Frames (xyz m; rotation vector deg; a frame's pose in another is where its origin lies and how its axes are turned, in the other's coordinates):
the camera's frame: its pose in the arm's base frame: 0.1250 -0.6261 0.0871 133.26 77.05 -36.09
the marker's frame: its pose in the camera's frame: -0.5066 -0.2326 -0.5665 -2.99 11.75 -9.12
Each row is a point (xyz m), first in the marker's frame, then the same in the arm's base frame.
Working: the marker's frame: its pose in the arm's base frame: -0.1956 -0.5753 0.8126 132.25 93.40 -23.16

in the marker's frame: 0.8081 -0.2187 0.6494
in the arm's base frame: -0.1828 -0.0582 -0.1121
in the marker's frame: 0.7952 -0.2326 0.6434
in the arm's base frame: -0.1997 -0.0626 -0.1026
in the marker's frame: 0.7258 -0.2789 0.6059
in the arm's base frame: -0.2634 -0.0933 -0.0446
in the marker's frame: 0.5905 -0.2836 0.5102
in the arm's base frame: -0.3054 -0.1716 0.0953
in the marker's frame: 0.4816 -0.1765 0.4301
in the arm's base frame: -0.2343 -0.2690 0.2186
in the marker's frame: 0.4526 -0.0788 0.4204
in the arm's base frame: -0.1507 -0.3216 0.2456
